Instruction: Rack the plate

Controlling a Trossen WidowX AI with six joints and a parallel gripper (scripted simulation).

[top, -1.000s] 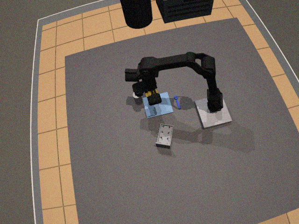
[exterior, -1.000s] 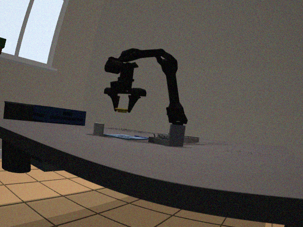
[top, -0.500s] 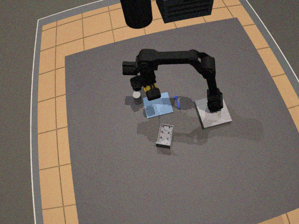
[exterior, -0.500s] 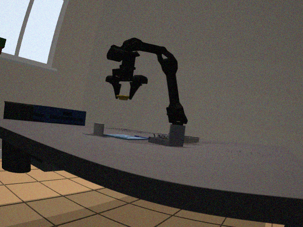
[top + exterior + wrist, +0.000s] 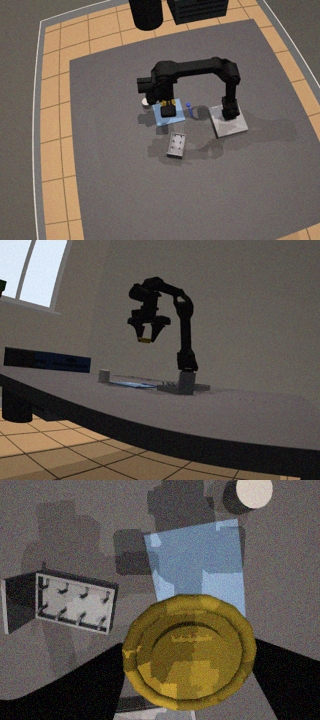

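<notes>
My gripper tip is 15 cm to the right of the grey dish rack and 15 cm above it. Also, from my gripper tip: yellow plate (1 cm above); blue spoon (17 cm below, 11 cm behind, 4 cm to the right); light blue mat (18 cm below, 4 cm to the right).
</notes>
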